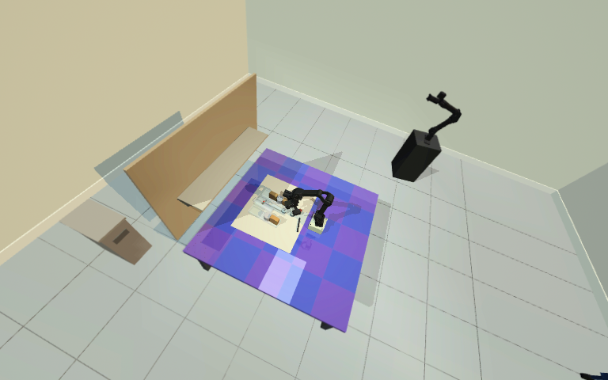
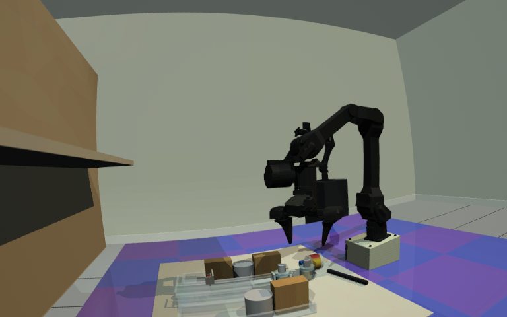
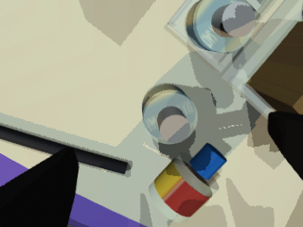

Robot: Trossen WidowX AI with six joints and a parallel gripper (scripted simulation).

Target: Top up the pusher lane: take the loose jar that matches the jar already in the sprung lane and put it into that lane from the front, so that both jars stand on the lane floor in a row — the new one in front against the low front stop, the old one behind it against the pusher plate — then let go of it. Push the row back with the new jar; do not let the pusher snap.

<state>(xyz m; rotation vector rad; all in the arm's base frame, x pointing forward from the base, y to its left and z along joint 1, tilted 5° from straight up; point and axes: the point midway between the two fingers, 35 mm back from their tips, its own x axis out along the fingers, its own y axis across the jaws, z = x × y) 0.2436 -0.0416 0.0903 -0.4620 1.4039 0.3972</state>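
The black rod lies 8 cm behind my gripper tip, 7 cm to the left of it and 10 cm below it. Also, from my gripper tip: wooden shelf wall 67 cm ahead, 15 cm to the right, 29 cm above; then clear lane rack 22 cm ahead, 4 cm to the right, 9 cm below.
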